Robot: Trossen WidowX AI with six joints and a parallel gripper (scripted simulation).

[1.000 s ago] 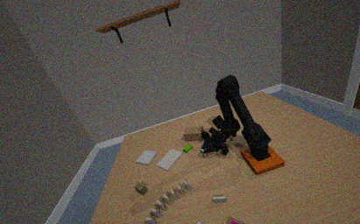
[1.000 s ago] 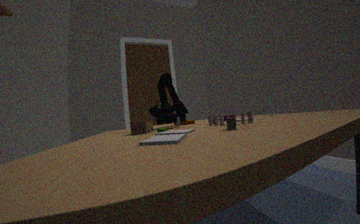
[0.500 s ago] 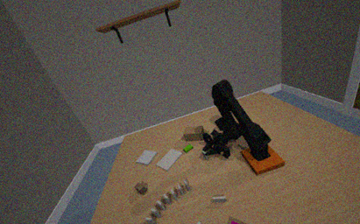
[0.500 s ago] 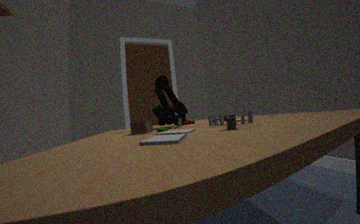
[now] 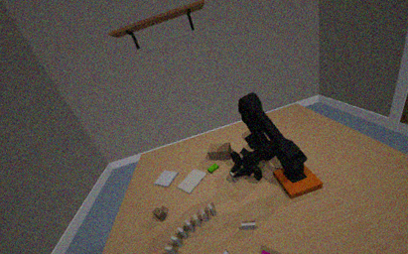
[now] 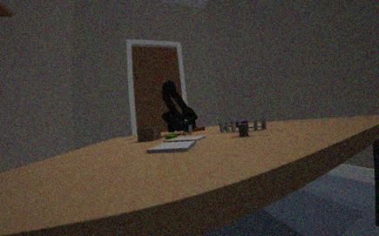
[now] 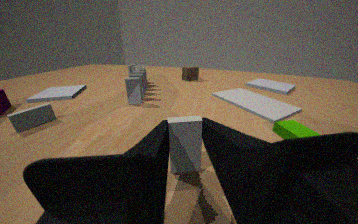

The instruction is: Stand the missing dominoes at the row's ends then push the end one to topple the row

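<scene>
Right now the green block is 7 cm ahead of my gripper tip, 13 cm to the right of it and 4 cm below it. From my gripper tip the other things lie so: brown box 23 cm to the right, 2 cm below; then white flat tile 14 cm ahead, 33 cm to the left, 4 cm below; then white sheet 19 cm ahead, 11 cm to the right, 4 cm below.
</scene>
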